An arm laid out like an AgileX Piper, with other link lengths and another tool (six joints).
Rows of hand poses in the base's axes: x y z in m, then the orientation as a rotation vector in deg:
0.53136 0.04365 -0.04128 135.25 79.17 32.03
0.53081 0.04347 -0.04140 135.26 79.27 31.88
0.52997 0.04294 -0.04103 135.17 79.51 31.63
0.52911 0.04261 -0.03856 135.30 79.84 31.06
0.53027 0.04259 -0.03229 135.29 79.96 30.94
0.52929 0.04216 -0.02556 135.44 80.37 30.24
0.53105 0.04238 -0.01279 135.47 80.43 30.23
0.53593 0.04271 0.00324 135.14 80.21 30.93
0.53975 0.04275 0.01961 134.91 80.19 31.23
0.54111 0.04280 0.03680 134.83 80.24 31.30
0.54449 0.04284 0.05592 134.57 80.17 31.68
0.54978 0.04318 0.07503 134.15 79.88 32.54
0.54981 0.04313 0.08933 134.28 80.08 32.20
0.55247 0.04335 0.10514 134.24 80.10 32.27
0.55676 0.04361 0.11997 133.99 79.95 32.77
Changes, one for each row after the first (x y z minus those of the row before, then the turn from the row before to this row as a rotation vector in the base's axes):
-0.00055 -0.00018 -0.00012 -0.04 0.11 0.04
-0.00084 -0.00053 0.00037 -0.14 0.16 0.14
-0.00086 -0.00033 0.00247 -0.11 0.46 0.11
0.00116 -0.00002 0.00627 -0.04 0.10 0.06
-0.00098 -0.00043 0.00673 -0.13 0.57 0.14
0.00176 0.00022 0.01277 0.03 0.04 0.03
0.00488 0.00033 0.01603 0.04 -0.59 0.03
0.00382 0.00004 0.01637 -0.03 -0.27 0.08
0.00136 0.00005 0.01719 -0.01 -0.06 0.06
0.00338 0.00004 0.01912 -0.02 -0.35 0.07
0.00529 0.00034 0.01911 0.05 -0.74 0.03
0.00003 -0.00005 0.01430 -0.03 0.30 0.05
0.00266 0.00022 0.01581 0.01 -0.05 0.03
0.00429 0.00026 0.01483 0.03 -0.43 0.03

